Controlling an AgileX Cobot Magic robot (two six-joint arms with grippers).
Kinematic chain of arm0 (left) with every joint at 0, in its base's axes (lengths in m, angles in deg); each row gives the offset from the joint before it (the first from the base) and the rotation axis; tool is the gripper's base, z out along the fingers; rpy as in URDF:
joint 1: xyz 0 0 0.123 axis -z
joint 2: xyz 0 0 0 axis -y
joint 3: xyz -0.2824 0 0.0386 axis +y
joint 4: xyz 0.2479 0 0.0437 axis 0.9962 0 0.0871
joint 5: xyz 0 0 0 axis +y
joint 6: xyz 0.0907 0 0.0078 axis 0.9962 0 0.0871
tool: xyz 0 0 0 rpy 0 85 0
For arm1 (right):
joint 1: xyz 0 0 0.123 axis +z
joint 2: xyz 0 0 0 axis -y
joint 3: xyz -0.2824 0 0.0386 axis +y
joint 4: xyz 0.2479 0 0.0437 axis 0.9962 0 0.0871
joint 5: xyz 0 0 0 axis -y
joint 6: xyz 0.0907 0 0.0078 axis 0.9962 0 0.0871
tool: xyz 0 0 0 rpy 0 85 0
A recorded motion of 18 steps. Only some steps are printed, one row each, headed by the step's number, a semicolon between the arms.
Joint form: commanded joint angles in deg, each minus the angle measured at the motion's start. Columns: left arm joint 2, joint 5, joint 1, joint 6, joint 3, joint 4; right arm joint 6, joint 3, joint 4, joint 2, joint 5, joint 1.
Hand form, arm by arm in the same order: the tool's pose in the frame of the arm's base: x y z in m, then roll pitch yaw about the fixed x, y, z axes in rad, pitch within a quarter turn. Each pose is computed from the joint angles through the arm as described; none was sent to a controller.
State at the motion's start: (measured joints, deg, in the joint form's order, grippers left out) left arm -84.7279 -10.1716 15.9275 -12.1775 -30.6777 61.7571; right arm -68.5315 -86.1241 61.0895 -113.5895 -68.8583 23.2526
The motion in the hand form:
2: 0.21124 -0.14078 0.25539 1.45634 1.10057 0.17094; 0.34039 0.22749 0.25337 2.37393 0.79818 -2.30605
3: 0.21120 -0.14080 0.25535 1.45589 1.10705 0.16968; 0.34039 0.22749 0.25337 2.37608 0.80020 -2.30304
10: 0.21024 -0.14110 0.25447 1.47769 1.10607 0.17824; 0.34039 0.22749 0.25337 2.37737 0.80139 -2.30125
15: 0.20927 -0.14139 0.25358 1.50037 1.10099 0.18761; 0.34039 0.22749 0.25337 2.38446 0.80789 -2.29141
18: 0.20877 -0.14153 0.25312 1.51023 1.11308 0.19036; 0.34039 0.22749 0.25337 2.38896 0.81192 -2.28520
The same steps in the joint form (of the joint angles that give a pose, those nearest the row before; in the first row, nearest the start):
2: 3.01 -59.79 0.00 -2.04 -2.39 3.15; -0.70 -0.49 3.29 0.92 -1.10 -0.36
3: 3.01 -59.79 0.00 -2.42 -2.39 3.20; -0.86 -0.50 3.29 0.92 -1.11 -0.36
10: 3.01 -59.79 0.00 -2.65 -2.39 4.09; -0.96 -0.50 3.28 0.92 -1.11 -0.36
15: 3.01 -59.79 0.00 -2.65 -2.39 4.99; -1.50 -0.49 3.29 0.92 -1.10 -0.36
18: 3.01 -59.79 0.00 -3.50 -2.39 5.46; -1.84 -0.49 3.29 0.92 -1.10 -0.36

